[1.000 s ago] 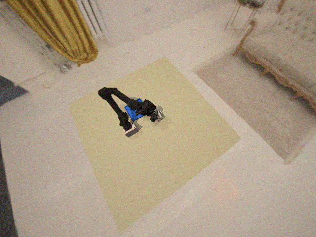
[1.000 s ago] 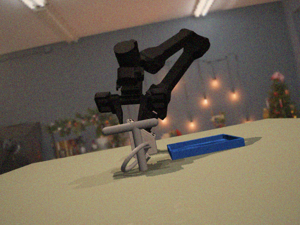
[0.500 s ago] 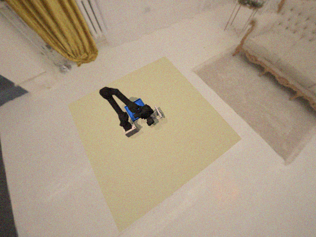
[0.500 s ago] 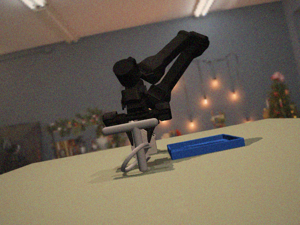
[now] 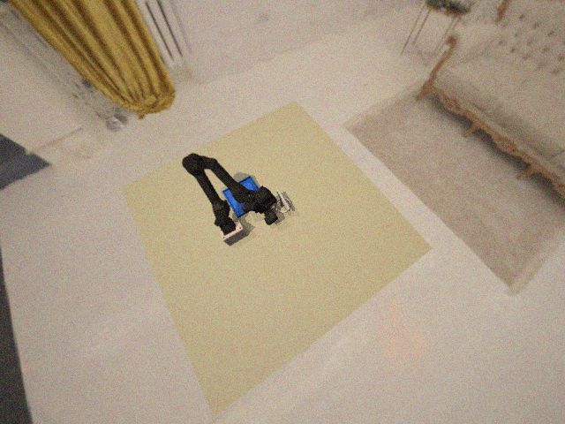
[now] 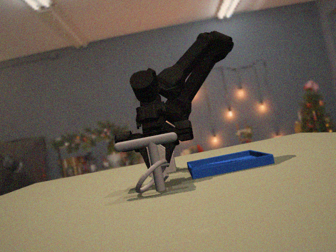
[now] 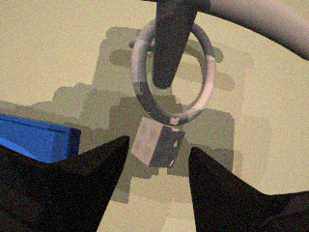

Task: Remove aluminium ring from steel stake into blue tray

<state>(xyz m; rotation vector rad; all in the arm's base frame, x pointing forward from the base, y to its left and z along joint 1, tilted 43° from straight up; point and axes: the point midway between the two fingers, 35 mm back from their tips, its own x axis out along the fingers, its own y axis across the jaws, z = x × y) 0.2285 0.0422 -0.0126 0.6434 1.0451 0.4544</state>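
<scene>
Right now my gripper tip is 5 cm short of the aluminium ring and 1 cm above it. Round my gripper tip: blue tray (11 cm behind, 16 cm to the left, 3 cm below).
</scene>
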